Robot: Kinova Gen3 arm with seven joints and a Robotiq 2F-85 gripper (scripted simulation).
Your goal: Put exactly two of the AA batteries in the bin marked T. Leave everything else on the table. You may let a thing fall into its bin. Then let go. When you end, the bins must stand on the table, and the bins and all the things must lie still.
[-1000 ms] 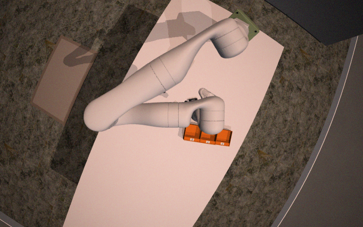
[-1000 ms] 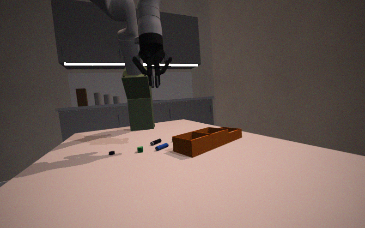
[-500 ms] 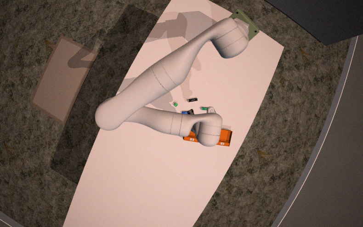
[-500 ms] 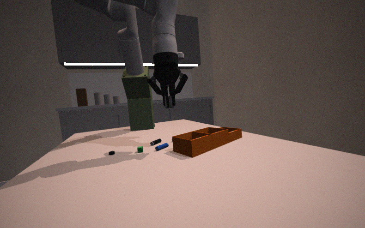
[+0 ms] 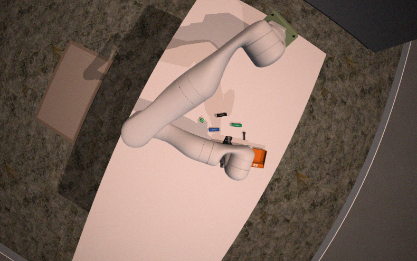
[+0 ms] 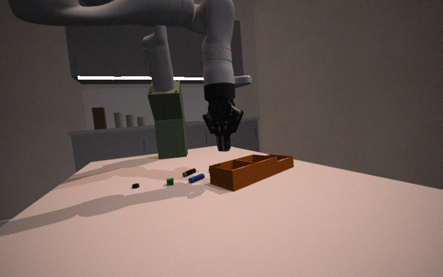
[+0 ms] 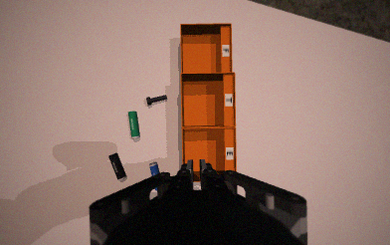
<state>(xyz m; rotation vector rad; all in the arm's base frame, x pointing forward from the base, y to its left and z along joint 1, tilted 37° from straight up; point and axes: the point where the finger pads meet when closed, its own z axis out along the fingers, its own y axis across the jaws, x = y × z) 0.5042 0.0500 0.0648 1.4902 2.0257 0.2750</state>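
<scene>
Right now my hand is 90 mm to the right of the orange three-compartment bin and 80 mm above it. Also, from my hand: green AA battery 120 mm behind, 90 mm below, 30 mm to the left; then dark bolt 100 mm behind, 90 mm below, 80 mm to the left; then blue AA battery 90 mm below, 60 mm to the right, 60 mm behind.
</scene>
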